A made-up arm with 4 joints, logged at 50 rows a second.
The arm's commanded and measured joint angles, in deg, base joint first. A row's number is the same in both.
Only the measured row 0 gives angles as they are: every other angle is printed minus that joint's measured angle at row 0.
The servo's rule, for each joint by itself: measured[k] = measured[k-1] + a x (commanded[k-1-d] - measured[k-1]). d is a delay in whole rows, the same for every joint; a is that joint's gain. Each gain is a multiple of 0.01, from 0.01 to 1. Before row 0 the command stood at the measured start. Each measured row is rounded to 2 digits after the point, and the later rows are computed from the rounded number. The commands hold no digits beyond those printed.
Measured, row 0: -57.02 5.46 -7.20 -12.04
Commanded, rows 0 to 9: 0.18 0.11 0.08 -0.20; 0.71 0.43 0.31 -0.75; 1.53 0.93 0.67 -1.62; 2.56 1.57 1.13 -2.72; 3.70 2.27 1.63 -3.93; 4.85 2.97 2.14 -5.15; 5.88 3.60 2.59 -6.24; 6.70 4.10 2.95 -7.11; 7.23 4.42 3.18 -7.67; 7.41 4.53 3.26 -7.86
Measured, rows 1 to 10: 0.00 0.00 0.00 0.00; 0.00 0.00 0.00 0.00; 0.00 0.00 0.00 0.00; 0.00 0.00 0.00 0.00; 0.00 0.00 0.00 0.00; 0.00 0.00 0.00 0.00; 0.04 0.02 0.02 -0.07; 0.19 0.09 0.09 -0.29; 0.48 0.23 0.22 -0.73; 0.94 0.46 0.43 -1.39
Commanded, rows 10 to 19: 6.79 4.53 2.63 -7.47; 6.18 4.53 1.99 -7.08; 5.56 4.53 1.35 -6.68; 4.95 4.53 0.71 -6.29; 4.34 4.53 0.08 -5.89; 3.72 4.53 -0.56 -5.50; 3.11 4.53 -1.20 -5.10; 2.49 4.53 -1.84 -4.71; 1.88 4.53 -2.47 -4.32; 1.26 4.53 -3.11 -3.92
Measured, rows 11 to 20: 1.55 0.77 0.71 -2.23; 2.28 1.14 1.04 -3.19; 3.07 1.56 1.40 -4.20; 3.87 1.99 1.76 -5.16; 4.61 2.40 2.09 -5.99; 5.23 2.76 2.36 -6.61; 5.57 3.06 2.42 -6.89; 5.70 3.31 2.32 -6.95; 5.67 3.52 2.10 -6.86; 5.51 3.69 1.78 -6.67
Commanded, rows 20 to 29: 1.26 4.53 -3.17 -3.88; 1.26 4.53 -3.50 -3.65; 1.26 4.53 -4.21 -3.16; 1.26 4.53 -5.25 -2.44; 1.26 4.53 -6.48 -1.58; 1.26 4.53 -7.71 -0.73; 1.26 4.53 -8.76 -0.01; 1.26 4.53 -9.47 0.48; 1.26 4.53 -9.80 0.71; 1.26 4.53 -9.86 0.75
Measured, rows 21 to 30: 5.25 3.83 1.39 -6.41; 4.91 3.95 0.94 -6.11; 4.51 4.05 0.45 -5.78; 4.07 4.13 -0.08 -5.43; 3.59 4.20 -0.63 -5.06; 3.08 4.26 -1.20 -4.68; 2.68 4.31 -1.65 -4.42; 2.37 4.35 -2.08 -4.17; 2.13 4.38 -2.57 -3.84; 1.94 4.41 -3.19 -3.38
